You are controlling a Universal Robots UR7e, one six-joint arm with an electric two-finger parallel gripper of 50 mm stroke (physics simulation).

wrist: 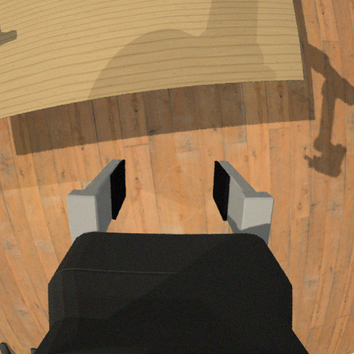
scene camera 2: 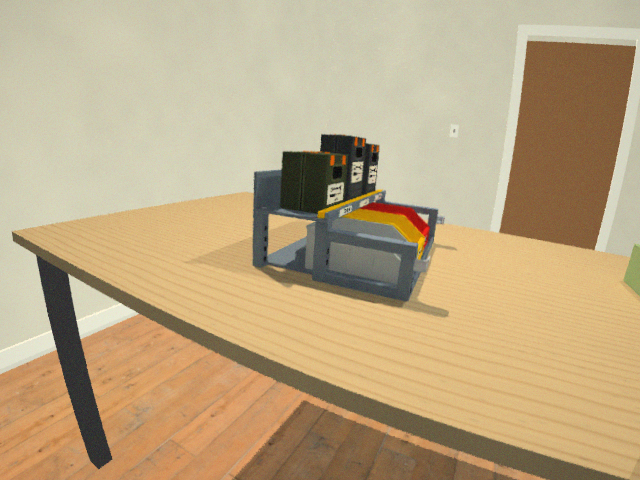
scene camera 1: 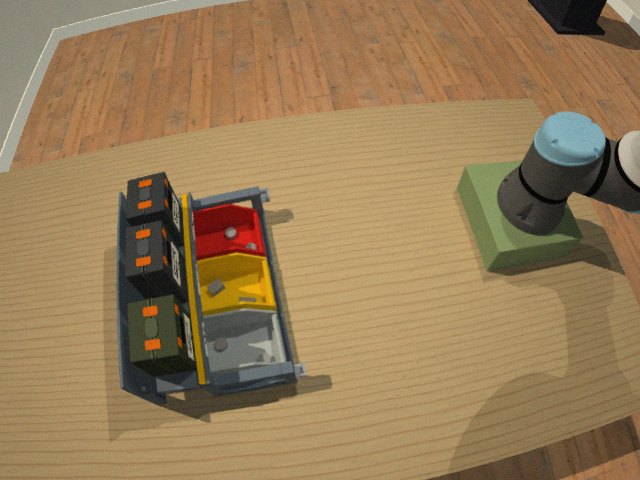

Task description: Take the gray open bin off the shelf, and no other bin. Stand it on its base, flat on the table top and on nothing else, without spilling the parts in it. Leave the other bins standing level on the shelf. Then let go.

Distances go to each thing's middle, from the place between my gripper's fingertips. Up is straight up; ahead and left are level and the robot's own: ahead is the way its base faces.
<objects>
Now: the gray open bin (scene camera 1: 249,332) 50 cm ahead of my hand, 48 cm below it and 37 cm to the right of it. Round my hand: yellow bin (scene camera 1: 244,275): 50 cm ahead, 49 cm to the right, 48 cm below; red bin (scene camera 1: 210,224): 60 cm to the right, 51 cm ahead, 48 cm below.
</objects>
